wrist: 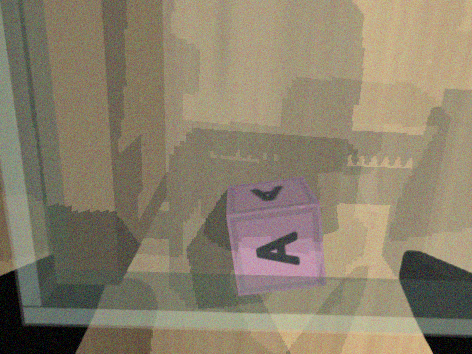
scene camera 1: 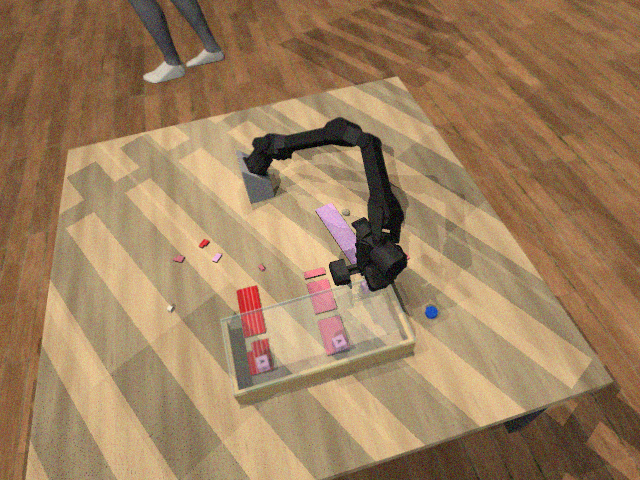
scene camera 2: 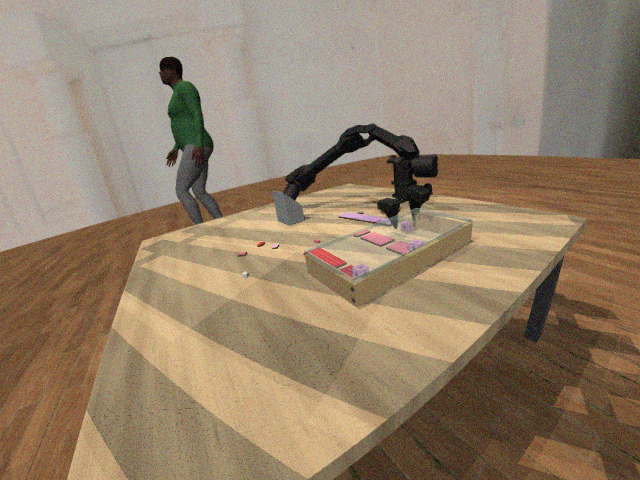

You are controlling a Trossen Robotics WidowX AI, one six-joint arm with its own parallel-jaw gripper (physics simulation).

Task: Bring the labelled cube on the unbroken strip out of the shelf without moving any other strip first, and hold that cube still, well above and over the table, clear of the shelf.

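A lilac cube marked A (scene camera 1: 364,287) (scene camera 2: 407,225) (wrist: 280,245) stands at the shelf's mouth, near its right end, beyond the inner end of a whole speckled lilac strip (scene camera 1: 334,224) (scene camera 2: 361,218). Some table separates cube and strip, as far as shows. My gripper (scene camera 1: 364,293) (scene camera 2: 405,221) (wrist: 257,257) is open and empty, pointing down at the mouth, with a finger to each side of this cube, apart from it. Another A cube (scene camera 1: 339,341) (scene camera 2: 415,245) sits on a gapped pink strip (scene camera 1: 321,296) (scene camera 2: 377,238). A third (scene camera 1: 262,362) (scene camera 2: 360,269) sits on a gapped red strip (scene camera 1: 251,310) (scene camera 2: 327,256).
The low shelf (scene camera 1: 330,370) (scene camera 2: 413,263) has wooden walls and a clear top whose front edge crosses the wrist view under the cube. A blue disc (scene camera 1: 431,312) lies right of the shelf. Small red, pink, lilac and white bits lie left of the arm's reach.
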